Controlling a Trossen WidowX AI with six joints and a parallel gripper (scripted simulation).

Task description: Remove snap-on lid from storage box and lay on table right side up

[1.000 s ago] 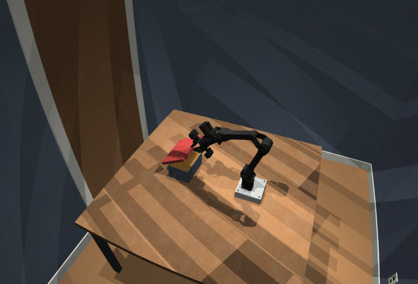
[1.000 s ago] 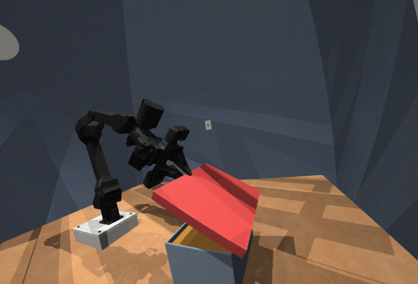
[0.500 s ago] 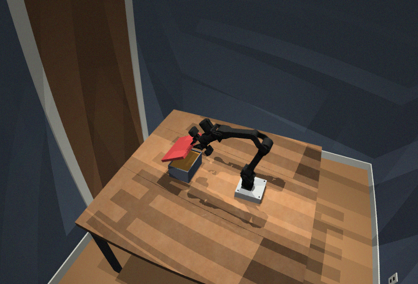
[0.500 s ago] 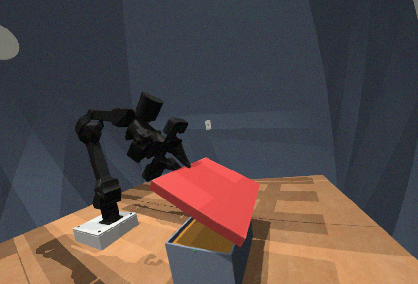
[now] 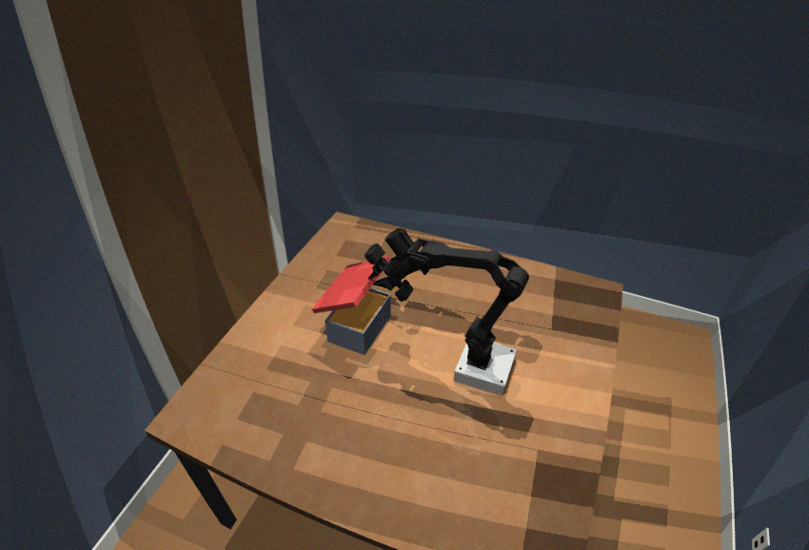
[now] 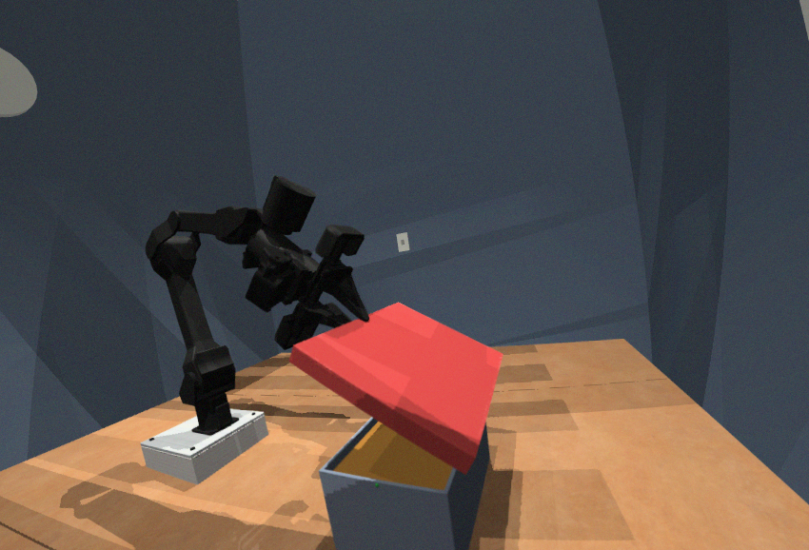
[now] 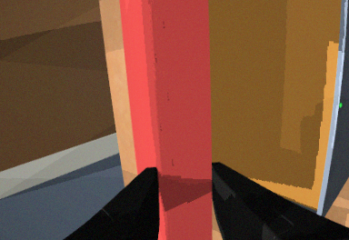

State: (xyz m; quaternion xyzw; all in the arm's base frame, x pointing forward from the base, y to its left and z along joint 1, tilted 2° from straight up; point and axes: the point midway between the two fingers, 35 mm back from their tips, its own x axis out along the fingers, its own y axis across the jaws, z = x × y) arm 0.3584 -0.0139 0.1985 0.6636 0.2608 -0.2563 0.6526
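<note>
Now: the red lid 70 mm ahead of my gripper tip and 40 mm below it. The rest, counted from my gripper tip: grey-blue storage box: 50 mm ahead, 180 mm below.
</note>
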